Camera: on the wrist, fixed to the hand. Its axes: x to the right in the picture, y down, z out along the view.
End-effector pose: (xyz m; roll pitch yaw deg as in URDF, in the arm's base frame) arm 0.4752 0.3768 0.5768 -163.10 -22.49 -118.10
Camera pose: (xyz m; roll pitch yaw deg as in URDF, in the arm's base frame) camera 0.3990 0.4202 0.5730 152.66 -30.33 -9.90
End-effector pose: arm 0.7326 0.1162 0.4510 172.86 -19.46 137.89
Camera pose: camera 0.7978 0.1666 0.4812 160.84 -9.03 -125.44
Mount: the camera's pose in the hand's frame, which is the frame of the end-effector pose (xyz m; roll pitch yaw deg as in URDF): -0.0037 0.0846 -0.0230 0.09 17.86 -93.37
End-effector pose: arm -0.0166 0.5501 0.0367 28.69 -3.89 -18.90
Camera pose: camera 0.0062 0.6324 0.0568 3.40 46.66 -109.45
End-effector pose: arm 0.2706 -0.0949 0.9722 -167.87 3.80 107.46
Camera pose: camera 0.3551 -0.0719 0.9771 -176.34 -30.14 -161.03
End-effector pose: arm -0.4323 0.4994 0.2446 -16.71 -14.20 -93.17
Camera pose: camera -0.3584 0.4875 0.1988 15.24 1.93 174.01
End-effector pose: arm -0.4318 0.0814 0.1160 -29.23 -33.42 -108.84
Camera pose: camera -0.3825 0.0321 0.0627 35.47 -7.65 152.17
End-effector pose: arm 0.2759 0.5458 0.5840 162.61 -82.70 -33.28
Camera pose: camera 0.1958 0.5100 0.5863 98.44 3.12 57.62
